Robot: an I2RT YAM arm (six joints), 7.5 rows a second.
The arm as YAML. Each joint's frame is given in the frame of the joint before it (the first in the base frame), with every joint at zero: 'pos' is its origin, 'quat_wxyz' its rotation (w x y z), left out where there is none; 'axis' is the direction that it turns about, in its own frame. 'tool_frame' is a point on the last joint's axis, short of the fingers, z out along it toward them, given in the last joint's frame.
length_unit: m
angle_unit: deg
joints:
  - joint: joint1
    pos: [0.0, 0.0, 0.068]
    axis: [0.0, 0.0, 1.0]
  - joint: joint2
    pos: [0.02, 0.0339, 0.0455]
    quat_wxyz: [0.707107, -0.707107, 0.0, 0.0]
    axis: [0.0, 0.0, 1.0]
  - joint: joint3
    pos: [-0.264, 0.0, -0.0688]
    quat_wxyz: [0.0, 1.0, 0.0, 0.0]
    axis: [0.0, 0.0, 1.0]
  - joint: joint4
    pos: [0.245, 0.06, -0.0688]
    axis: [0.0, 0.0, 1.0]
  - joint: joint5
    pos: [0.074, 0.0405, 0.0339]
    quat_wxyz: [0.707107, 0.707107, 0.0, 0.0]
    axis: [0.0, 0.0, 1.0]
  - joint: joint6
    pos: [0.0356, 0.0, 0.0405]
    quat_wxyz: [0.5, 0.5, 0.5, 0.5]
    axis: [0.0, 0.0, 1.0]
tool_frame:
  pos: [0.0, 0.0, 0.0]
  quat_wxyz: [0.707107, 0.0, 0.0, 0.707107]
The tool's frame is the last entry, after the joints.
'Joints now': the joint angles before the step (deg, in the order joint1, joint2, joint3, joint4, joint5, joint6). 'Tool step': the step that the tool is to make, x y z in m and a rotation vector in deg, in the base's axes. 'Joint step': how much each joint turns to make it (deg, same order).
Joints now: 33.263 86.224 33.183 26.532 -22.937 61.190
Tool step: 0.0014 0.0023 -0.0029 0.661 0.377 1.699
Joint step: 0.021 1.241 0.222 1.037 -1.840 -0.075
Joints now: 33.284 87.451 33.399 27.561 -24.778 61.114
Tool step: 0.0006 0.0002 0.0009 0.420 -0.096 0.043
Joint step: -0.055 0.034 0.087 0.362 -0.220 0.247
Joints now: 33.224 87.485 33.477 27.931 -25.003 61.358
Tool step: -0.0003 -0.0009 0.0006 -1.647 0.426 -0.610
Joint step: 0.003 -0.554 0.478 -2.629 1.064 -0.817
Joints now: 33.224 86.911 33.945 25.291 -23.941 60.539
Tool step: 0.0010 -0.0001 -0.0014 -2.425 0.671 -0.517
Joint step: 0.018 0.119 0.890 -3.176 1.271 -1.302
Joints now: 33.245 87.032 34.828 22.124 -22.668 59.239
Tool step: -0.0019 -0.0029 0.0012 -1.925 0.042 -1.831
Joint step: -0.001 -1.181 -0.076 -2.365 2.384 -0.462
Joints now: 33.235 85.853 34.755 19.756 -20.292 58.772
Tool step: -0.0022 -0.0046 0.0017 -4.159 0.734 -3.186
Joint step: -0.017 -1.646 0.559 -5.380 4.332 -0.904
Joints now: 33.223 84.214 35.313 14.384 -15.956 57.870
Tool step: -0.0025 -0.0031 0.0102 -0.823 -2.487 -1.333
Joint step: 0.028 -2.638 0.025 -1.283 2.273 -0.979
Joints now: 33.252 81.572 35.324 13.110 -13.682 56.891
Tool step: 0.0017 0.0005 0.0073 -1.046 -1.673 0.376
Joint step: -0.026 -0.708 1.207 -1.498 0.637 -1.770
